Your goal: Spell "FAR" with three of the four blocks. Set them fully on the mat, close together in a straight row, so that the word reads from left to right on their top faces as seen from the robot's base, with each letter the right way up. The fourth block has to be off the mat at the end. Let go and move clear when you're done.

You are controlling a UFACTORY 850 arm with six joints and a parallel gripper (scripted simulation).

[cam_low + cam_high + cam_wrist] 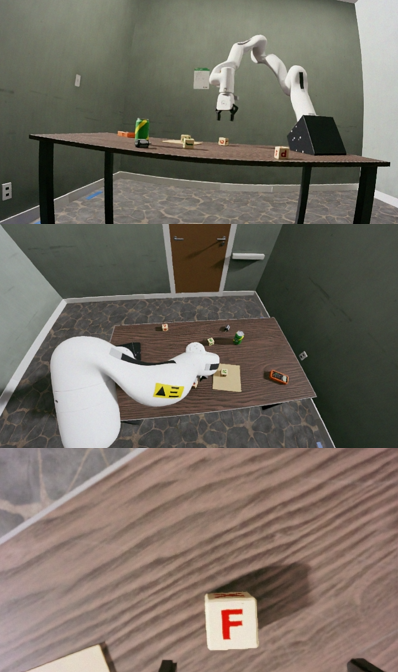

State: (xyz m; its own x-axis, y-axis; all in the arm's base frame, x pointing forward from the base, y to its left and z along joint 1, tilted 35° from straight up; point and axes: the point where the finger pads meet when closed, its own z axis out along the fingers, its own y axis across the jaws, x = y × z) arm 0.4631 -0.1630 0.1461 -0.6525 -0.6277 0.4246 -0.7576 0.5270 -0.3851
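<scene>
Right now the tan mat is 25 cm ahead of my hand, 1 cm to the right of it and 16 cm below it. Round my hand: green can 44 cm ahead, 26 cm to the left, 10 cm below; then dark object 40 cm ahead, 41 cm to the left, 14 cm below.
</scene>
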